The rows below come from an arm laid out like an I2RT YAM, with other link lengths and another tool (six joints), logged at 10 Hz.
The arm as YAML. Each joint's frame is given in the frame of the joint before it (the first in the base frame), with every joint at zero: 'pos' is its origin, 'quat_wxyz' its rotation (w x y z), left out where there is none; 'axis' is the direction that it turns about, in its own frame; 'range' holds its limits. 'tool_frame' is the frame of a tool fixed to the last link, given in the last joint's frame.
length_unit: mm
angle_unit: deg
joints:
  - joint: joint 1
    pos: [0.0, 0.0, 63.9]
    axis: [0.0, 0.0, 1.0]
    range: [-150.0, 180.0]
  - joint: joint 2
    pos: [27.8, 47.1, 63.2]
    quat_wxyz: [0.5, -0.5, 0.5, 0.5]
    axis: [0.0, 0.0, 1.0]
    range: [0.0, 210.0]
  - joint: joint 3
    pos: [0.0, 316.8, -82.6]
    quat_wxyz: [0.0, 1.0, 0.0, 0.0]
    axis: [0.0, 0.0, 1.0]
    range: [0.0, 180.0]
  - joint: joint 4
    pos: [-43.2, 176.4, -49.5]
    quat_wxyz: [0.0, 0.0, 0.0, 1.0]
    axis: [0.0, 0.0, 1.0]
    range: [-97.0, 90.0]
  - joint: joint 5
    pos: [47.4, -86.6, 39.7]
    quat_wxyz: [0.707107, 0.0, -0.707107, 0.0]
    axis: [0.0, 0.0, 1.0]
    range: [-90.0, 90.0]
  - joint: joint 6
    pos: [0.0, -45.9, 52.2]
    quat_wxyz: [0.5, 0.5, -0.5, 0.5]
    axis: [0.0, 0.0, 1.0]
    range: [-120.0, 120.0]
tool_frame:
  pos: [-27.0, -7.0, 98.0]
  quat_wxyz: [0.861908, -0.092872, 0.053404, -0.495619]
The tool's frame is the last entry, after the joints.
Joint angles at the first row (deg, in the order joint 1, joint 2, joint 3, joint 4, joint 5, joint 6):
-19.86, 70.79, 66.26, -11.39, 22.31, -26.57
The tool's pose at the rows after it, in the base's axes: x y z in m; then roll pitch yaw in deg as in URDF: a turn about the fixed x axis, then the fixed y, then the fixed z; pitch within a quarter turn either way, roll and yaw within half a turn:
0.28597 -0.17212 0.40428 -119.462 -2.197 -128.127
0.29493 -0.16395 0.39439 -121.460 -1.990 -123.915
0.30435 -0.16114 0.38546 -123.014 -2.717 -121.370
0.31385 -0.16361 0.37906 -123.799 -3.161 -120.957
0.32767 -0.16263 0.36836 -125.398 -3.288 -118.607
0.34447 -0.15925 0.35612 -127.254 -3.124 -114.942
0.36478 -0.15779 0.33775 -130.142 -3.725 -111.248
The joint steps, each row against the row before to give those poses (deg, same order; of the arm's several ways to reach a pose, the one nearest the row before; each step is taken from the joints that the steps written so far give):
0.00, 0.57, -0.59, -0.99, -4.23, -0.15
0.08, 0.81, -0.43, -0.45, -4.09, -0.62
-0.05, 1.48, -0.23, 0.32, -2.24, -1.26
0.03, 1.89, -0.04, 1.15, -0.22, -0.40
-0.02, 2.50, 0.02, 1.02, -2.16, -0.75
-0.04, 2.99, 0.34, 0.99, -3.45, -1.13
-0.02, 4.23, 0.94, 0.52, -2.97, -1.98

